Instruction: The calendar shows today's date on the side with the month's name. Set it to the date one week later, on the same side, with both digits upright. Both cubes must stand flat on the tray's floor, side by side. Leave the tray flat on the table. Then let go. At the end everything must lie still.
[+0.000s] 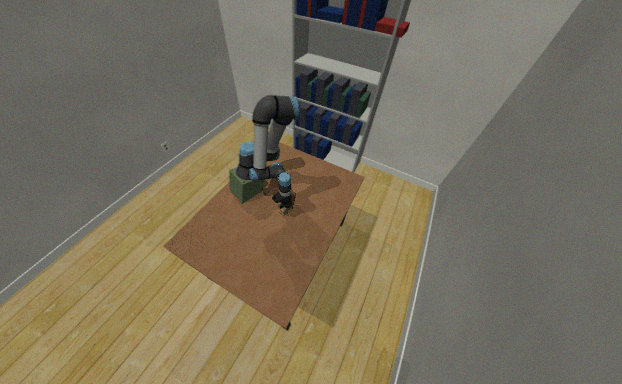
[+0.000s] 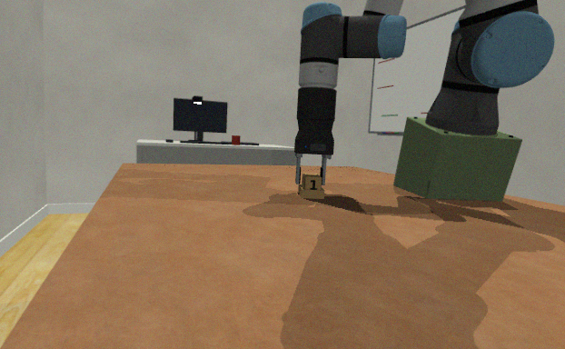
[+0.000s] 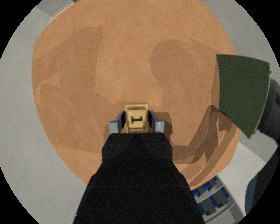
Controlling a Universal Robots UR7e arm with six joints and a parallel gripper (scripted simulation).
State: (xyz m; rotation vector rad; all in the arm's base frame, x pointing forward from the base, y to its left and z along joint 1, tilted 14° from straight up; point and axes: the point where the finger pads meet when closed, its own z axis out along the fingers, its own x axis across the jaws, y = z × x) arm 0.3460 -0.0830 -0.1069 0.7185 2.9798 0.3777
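The wooden tray lies 1 cm ahead of my hand, 2 cm to the left of it and 3 cm below it.
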